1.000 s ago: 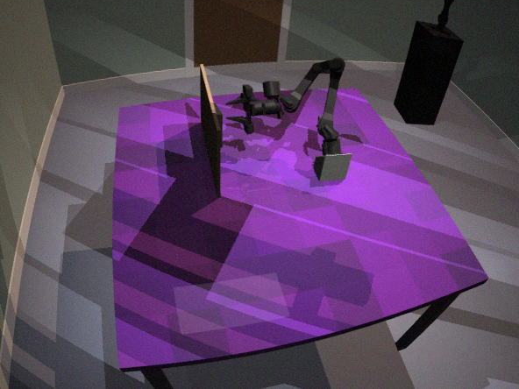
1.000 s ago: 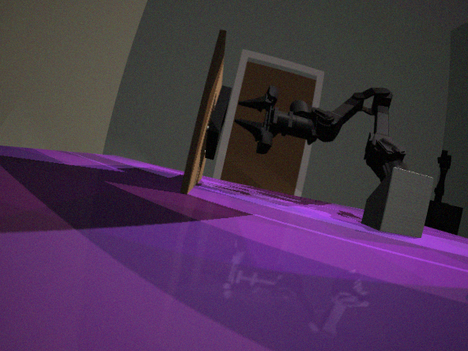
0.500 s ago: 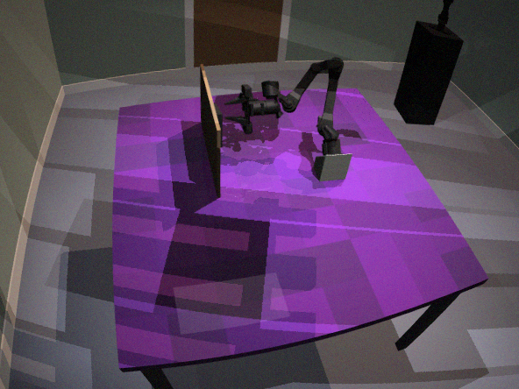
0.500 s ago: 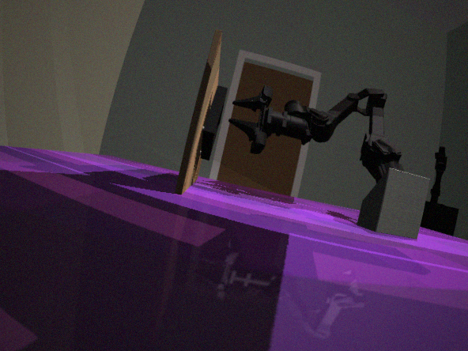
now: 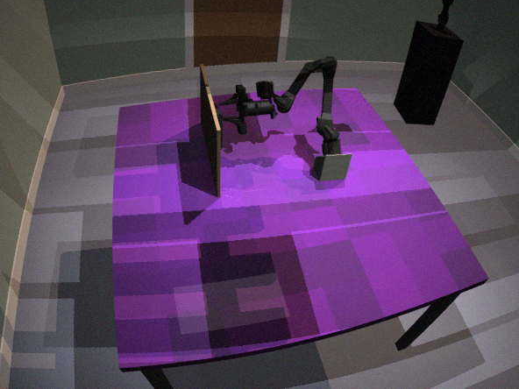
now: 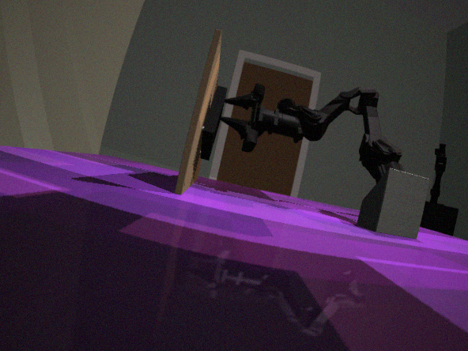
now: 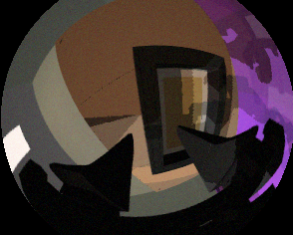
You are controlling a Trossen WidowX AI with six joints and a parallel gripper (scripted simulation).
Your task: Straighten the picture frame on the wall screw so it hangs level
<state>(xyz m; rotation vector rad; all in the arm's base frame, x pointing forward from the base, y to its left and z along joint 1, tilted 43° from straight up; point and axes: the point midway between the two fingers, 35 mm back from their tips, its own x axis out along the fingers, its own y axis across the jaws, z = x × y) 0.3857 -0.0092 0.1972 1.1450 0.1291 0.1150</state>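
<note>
Right now my gripper tip is 50 mm above the dark picture frame, 20 mm short of it and 10 mm to the right of it. Also, from my gripper tip: wooden wall panel: 60 mm below, 30 mm ahead, 10 mm to the left.
</note>
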